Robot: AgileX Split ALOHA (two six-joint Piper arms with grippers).
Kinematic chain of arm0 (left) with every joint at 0, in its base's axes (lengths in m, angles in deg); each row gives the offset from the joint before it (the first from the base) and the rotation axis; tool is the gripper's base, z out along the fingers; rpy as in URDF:
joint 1: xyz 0 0 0.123 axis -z
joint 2: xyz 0 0 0 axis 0.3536 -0.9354 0
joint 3: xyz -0.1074 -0.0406 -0.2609 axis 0.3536 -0.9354 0
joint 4: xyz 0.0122 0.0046 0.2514 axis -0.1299 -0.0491 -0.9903
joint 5: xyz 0 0 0 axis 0.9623 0.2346 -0.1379
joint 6: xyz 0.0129 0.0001 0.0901 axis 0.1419 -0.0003 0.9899
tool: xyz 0 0 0 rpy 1.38 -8.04 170.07
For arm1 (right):
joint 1: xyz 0 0 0.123 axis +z
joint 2: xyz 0 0 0 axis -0.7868 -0.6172 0
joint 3: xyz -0.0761 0.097 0.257 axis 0.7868 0.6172 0
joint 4: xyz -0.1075 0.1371 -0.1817 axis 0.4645 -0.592 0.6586
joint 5: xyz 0 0 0 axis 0.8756 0.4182 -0.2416
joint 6: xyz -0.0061 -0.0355 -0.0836 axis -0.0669 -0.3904 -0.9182
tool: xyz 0 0 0 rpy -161.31 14.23 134.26
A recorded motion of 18 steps. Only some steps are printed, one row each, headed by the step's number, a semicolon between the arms.
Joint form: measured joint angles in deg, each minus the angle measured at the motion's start. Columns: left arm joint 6, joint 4, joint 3, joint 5, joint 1, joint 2; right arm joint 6, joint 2, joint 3, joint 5, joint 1, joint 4.
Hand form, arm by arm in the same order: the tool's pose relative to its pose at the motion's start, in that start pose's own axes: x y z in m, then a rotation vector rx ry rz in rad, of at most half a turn. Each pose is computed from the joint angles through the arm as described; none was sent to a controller.
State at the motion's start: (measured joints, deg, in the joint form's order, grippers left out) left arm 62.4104 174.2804 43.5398 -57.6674 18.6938 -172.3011; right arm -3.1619 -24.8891 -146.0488 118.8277 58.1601 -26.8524
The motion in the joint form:
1: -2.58 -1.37 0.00 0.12 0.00 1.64; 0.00 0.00 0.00 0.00 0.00 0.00
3: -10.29 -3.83 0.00 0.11 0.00 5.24; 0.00 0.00 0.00 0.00 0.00 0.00
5: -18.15 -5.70 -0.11 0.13 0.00 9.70; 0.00 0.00 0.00 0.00 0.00 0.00
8: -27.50 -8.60 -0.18 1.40 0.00 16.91; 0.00 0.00 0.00 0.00 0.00 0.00
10: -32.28 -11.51 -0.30 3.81 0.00 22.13; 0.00 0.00 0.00 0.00 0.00 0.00
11: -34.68 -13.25 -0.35 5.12 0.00 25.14; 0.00 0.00 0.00 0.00 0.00 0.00
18: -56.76 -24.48 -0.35 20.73 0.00 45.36; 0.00 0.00 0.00 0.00 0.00 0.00
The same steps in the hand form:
1: -0.0059 -0.0031 -0.0044 0.0004 0.0035 -0.0079; 0.0000 0.0000 0.0000 0.0000 0.0000 0.0000
3: -0.0191 -0.0104 -0.0142 -0.0016 0.0031 -0.0663; 0.0000 0.0000 0.0000 0.0000 0.0000 0.0000
5: -0.0352 -0.0198 -0.0266 -0.0139 -0.0101 -0.1228; 0.0000 0.0000 0.0000 0.0000 0.0000 0.0000
8: -0.0587 -0.0352 -0.0472 -0.0575 -0.0287 -0.1560; 0.0000 0.0000 0.0000 0.0000 0.0000 0.0000
10: -0.0720 -0.0462 -0.0625 -0.1152 -0.0286 -0.1395; 0.0000 0.0000 0.0000 0.0000 0.0000 0.0000
11: -0.0792 -0.0530 -0.0715 -0.1493 -0.0311 -0.1232; 0.0000 0.0000 0.0000 0.0000 0.0000 0.0000
18: -0.1210 -0.0976 -0.1403 -0.5160 -0.1742 -0.1246; 0.0000 0.0000 0.0000 0.0000 0.0000 0.0000

